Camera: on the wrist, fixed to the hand. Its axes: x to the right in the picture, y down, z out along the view.
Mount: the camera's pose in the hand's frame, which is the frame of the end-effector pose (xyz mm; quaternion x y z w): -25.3 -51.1 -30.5 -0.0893 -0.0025 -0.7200 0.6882
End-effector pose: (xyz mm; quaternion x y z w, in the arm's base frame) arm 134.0 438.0 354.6 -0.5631 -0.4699 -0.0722 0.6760
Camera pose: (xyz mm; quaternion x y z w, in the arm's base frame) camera 105.0 383.6 374.2 -0.1097 -0.7240 -0.5769 0.3618
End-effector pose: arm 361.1 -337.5 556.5 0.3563 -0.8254 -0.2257 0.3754
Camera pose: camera 418.0 -354.5 531.0 0.8054 -0.2923 -0.5002 0.1256
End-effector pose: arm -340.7 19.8 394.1 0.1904 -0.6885 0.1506 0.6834
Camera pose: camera -290.0 -9.6 366.8 0.5661 -0.3519 -0.4504 0.5940
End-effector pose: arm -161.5 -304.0 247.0 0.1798 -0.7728 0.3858 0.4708
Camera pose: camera -98.3 -315.4 254.8 0.6391 -0.4380 -0.1429 0.6159
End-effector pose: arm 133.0 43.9 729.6 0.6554 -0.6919 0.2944 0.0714
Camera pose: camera 176.0 82.7 758.3 0.9436 -0.0307 0.0878 0.3179
